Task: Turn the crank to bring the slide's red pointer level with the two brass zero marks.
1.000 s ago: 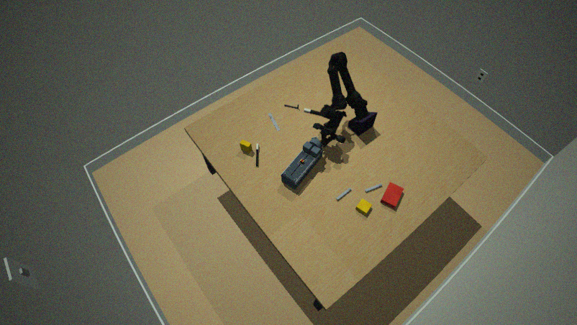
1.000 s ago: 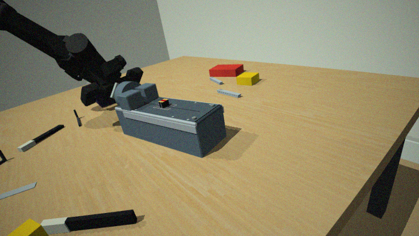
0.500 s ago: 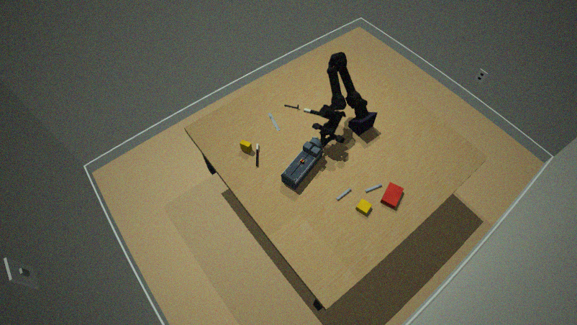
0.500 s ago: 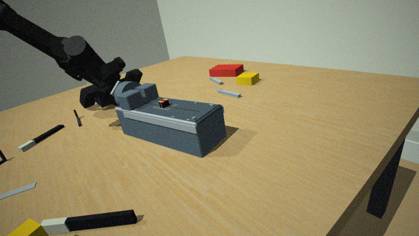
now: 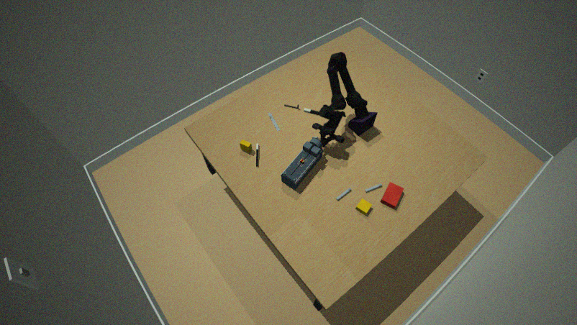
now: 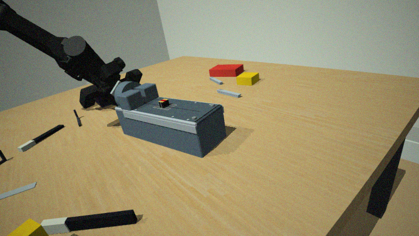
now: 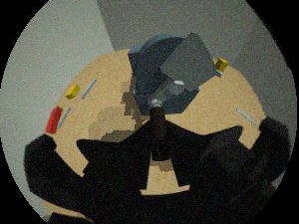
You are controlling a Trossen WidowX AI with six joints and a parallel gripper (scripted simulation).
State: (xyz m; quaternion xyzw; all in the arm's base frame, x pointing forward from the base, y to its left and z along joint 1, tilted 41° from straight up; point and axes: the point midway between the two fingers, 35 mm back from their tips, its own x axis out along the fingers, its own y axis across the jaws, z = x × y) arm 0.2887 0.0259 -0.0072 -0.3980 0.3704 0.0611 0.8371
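The dark crank handle is 2 cm behind my gripper tip, 2 cm above it and 1 cm to the right of it. Also, from my gripper tip: red pointer (16 cm ahead, 5 cm to the left, 4 cm above); red block (43 cm to the left, 16 cm behind, 3 cm below); grey bar (32 cm to the right, 13 cm ahead, 4 cm below).
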